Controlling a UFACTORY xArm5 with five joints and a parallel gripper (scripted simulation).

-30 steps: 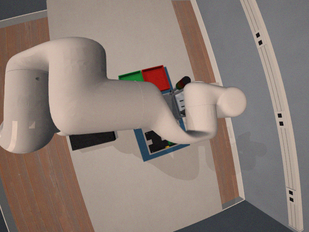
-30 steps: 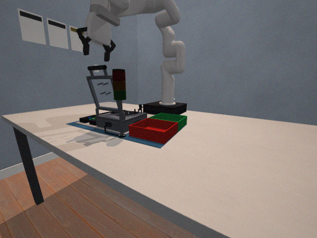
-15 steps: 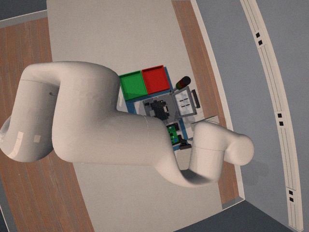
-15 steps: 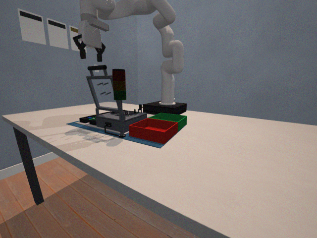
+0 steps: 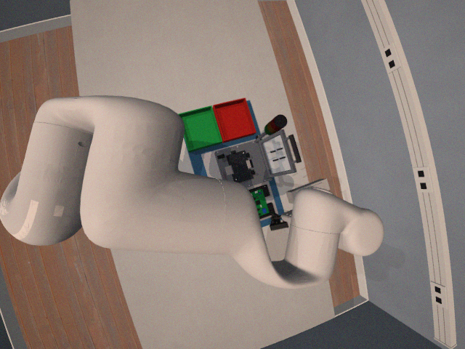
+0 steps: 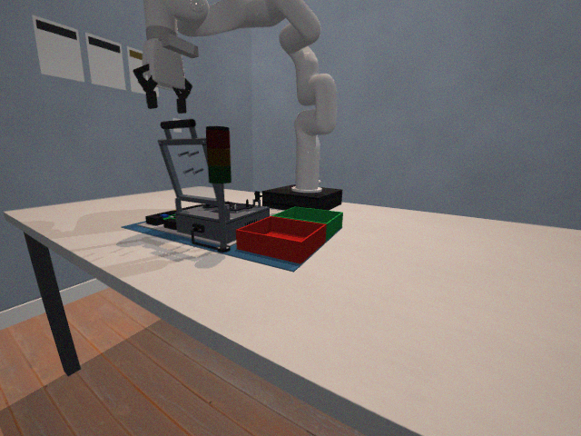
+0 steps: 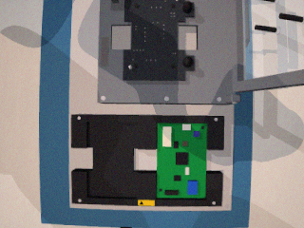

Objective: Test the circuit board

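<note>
Right now my hand is 310 mm above the green circuit board. Also, from my hand: black block (240 mm below, 220 mm to the left, 120 mm behind); then red bin (370 mm to the left, 320 mm below, 20 mm behind); then green bin (360 mm to the left, 320 mm below, 170 mm behind).
</note>
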